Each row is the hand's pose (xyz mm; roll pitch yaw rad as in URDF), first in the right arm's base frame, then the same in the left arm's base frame.
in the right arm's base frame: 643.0 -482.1 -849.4 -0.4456 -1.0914 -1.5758
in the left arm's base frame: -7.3 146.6 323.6 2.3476 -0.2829 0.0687
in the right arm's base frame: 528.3 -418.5 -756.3 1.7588 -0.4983 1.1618
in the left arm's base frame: 75.7 226.9 211.6 0.4778 0.8012 -1.1154
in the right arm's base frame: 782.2 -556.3 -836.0 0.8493 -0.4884 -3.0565
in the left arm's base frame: 15.4 36.9 435.5 2.4566 0.2980 1.0174
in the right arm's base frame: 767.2 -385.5 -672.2 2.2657 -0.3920 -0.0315
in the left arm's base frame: 144.5 -17.0 244.0 0.3893 -0.2643 -1.1982
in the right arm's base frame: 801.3 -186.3 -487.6 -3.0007 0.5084 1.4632
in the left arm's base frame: 287.0 -128.0 38.4 0.7683 0.7703 -2.6862
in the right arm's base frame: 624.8 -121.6 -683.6 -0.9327 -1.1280 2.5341
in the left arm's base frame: 88.0 36.4 -45.9 -0.2024 0.5164 0.2025
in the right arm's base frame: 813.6 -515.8 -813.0 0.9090 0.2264 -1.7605
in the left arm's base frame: 29.4 -7.5 404.0 2.4245 -1.0544 1.6397
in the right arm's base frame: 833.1 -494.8 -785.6 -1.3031 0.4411 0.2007
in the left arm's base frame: 51.7 -35.0 386.1 -2.9723 -0.1917 -2.0828
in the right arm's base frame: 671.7 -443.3 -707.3 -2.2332 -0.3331 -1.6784
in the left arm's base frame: 123.9 94.5 272.8 0.1566 -0.9059 0.6221
